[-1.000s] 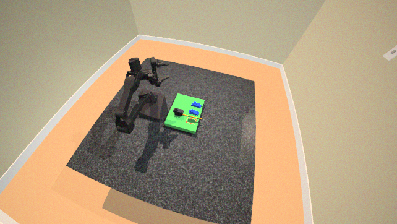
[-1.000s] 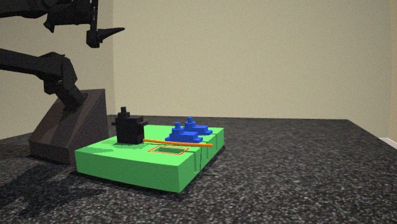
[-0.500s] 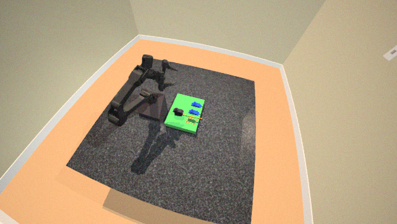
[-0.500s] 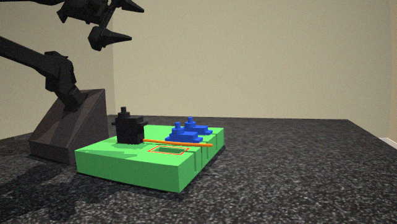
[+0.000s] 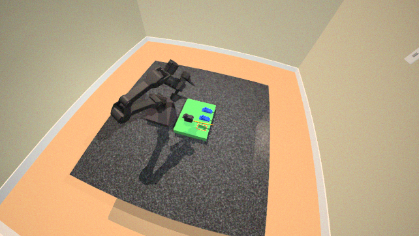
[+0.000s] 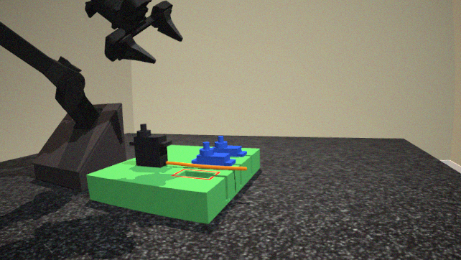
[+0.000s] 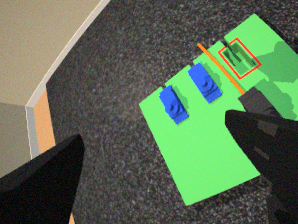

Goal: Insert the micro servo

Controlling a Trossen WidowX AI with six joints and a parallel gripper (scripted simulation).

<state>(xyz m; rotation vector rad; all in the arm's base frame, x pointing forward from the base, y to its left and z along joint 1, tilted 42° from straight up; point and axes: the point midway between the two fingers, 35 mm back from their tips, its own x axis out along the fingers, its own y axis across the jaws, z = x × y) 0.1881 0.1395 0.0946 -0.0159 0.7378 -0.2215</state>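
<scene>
Now: the green deck 25 cm below my gripper tip, 2 cm to the right of it and 1 cm behind it.
</scene>
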